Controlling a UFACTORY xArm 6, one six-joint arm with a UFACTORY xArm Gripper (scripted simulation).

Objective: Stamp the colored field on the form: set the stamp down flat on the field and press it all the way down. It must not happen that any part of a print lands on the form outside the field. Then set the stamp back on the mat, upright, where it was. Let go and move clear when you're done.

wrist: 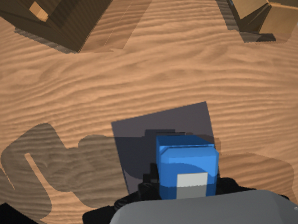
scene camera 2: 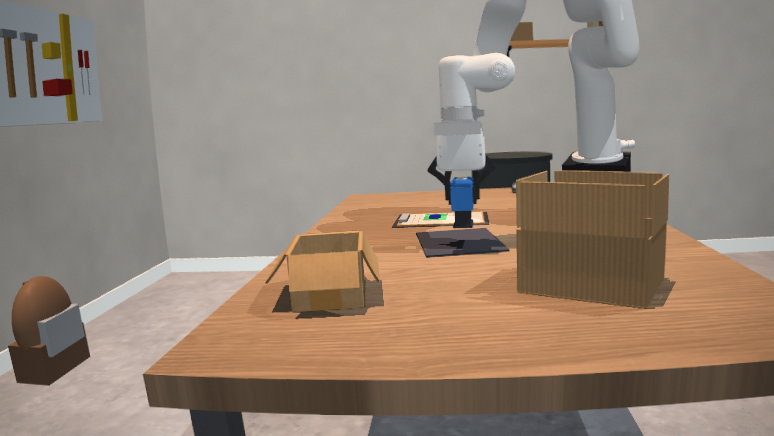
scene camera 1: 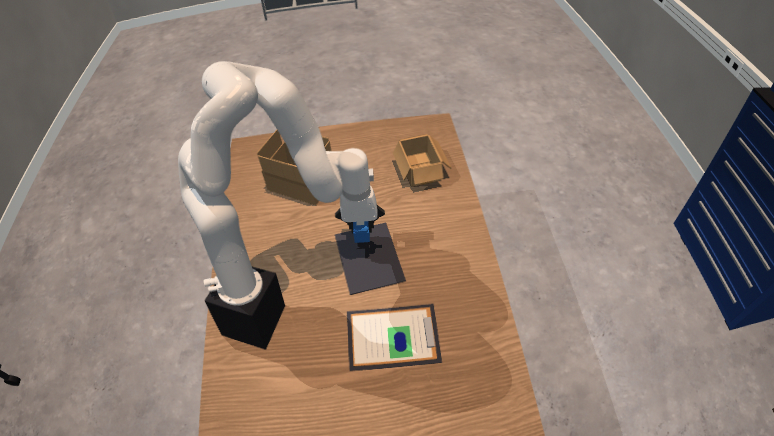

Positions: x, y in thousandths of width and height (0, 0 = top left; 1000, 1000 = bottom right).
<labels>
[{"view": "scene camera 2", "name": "blue stamp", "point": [598, 467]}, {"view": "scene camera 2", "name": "large cardboard box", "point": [746, 552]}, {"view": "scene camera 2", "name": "dark mat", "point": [618, 552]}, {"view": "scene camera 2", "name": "clipboard with form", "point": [578, 503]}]
</labels>
